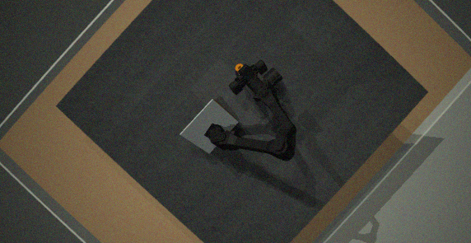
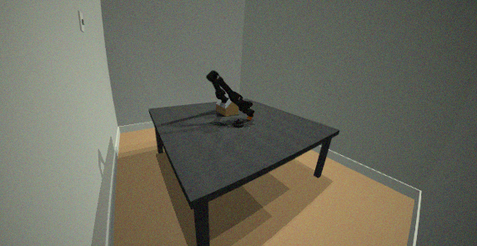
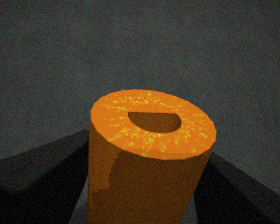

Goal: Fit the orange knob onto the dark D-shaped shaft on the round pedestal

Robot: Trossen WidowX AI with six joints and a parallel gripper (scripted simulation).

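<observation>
Right now the shaft is 3 cm ahead of my gripper tip, 19 cm to the right of it and 1 cm below it. Round my gripper tip: orange knob (1 cm to the right).
</observation>
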